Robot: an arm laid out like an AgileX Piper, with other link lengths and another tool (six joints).
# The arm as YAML. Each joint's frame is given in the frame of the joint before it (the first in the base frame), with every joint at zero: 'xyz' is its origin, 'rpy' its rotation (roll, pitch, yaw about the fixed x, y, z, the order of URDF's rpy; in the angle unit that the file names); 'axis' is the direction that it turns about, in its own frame. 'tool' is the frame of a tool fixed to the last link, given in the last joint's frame.
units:
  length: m
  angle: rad
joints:
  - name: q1
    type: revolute
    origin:
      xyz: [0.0, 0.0, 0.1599]
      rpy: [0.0, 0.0, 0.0]
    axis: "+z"
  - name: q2
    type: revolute
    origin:
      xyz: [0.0, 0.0, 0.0]
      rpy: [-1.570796, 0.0, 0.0]
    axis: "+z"
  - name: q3
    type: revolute
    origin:
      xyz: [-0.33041, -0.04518, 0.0]
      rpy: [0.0, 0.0, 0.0]
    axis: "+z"
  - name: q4
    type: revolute
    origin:
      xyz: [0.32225, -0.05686, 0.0]
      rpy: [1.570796, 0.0, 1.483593]
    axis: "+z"
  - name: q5
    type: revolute
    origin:
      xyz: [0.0, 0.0, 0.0]
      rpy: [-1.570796, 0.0, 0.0]
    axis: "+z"
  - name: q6
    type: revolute
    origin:
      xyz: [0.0, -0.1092, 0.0]
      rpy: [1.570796, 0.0, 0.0]
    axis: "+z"
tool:
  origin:
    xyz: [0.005, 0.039, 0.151]
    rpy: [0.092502, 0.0, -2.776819]
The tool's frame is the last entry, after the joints.
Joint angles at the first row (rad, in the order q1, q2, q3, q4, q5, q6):
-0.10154, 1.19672, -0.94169, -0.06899, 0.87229, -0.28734
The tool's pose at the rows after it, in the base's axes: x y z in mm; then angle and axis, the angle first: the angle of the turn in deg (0 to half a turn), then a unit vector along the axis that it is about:
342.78, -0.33, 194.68, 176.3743, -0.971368, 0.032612, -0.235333
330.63, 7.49, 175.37, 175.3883, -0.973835, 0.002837, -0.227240
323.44, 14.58, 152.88, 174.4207, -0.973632, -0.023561, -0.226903
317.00, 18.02, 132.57, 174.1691, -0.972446, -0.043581, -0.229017
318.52, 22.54, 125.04, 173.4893, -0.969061, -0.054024, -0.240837
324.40, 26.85, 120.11, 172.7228, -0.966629, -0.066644, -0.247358
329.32, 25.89, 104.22, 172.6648, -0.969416, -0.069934, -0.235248
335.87, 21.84, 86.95, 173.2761, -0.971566, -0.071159, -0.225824
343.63, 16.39, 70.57, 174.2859, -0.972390, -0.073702, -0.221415
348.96, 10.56, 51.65, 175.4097, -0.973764, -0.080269, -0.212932
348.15, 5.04, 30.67, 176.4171, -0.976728, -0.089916, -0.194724
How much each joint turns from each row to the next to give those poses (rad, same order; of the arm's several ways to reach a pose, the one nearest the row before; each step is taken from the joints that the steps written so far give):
-0.00001, -0.01675, 0.08216, 0.06900, -0.00678, -0.08961
0.00001, -0.01261, 0.06486, 0.03992, -0.03636, -0.08213
-0.00002, -0.00094, 0.07233, 0.04418, -0.06908, -0.08162
0.00001, -0.00002, 0.06650, 0.02906, -0.06960, -0.06379
0.00000, 0.00093, 0.03315, 0.04122, -0.05437, -0.05203
0.00001, 0.02250, 0.00619, 0.04579, -0.03663, -0.06109
0.00000, 0.05869, 0.00001, 0.00880, -0.03316, -0.02039
-0.00001, 0.06278, 0.00000, -0.00856, -0.04633, -0.00449
-0.00001, 0.05997, -0.00001, -0.01658, -0.05557, -0.00002
0.00001, 0.06468, 0.00001, -0.02477, -0.05293, 0.00001
0.00001, 0.06478, -0.00001, -0.03832, -0.03367, 0.00781

